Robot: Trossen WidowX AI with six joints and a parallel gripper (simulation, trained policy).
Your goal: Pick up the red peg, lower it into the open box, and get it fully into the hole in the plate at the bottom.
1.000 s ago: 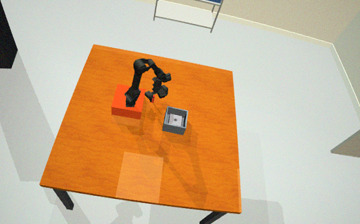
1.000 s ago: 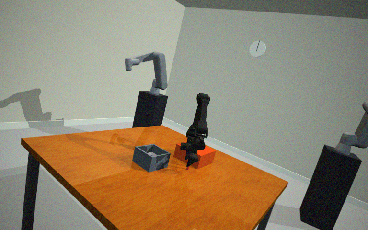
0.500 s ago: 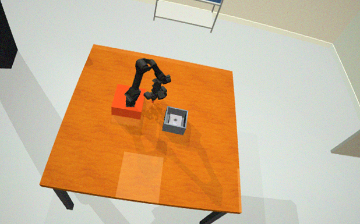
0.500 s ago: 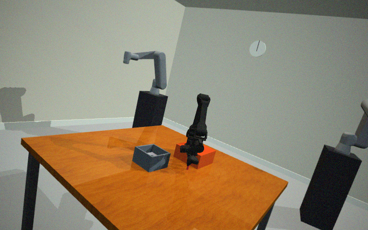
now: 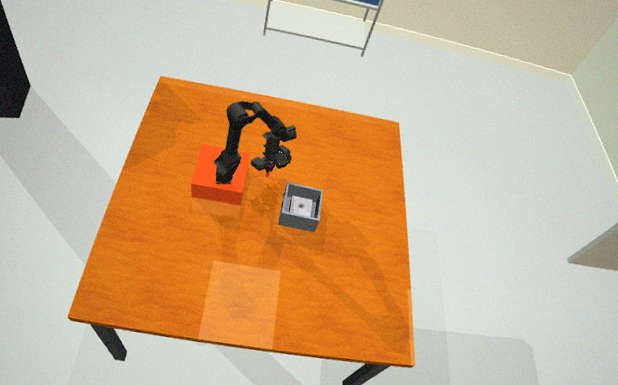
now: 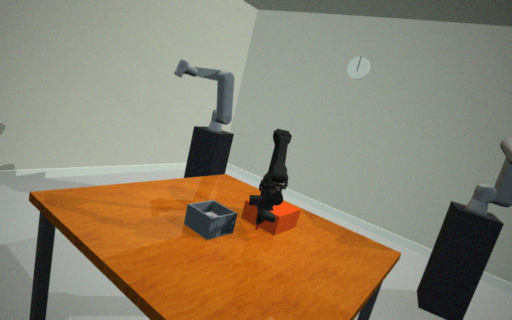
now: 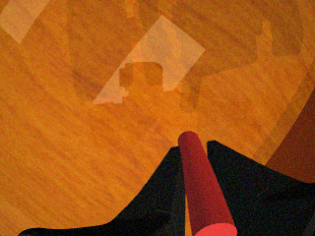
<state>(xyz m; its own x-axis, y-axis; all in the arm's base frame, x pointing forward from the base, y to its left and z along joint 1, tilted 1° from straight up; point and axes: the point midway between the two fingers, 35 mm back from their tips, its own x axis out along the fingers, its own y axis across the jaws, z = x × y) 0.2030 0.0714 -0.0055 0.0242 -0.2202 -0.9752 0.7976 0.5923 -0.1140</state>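
My gripper tip is now 130 mm short of the grey box, 180 mm to the left of it and 30 mm above it. Round my gripper tip: red peg 10 mm to the left, 10 mm above.
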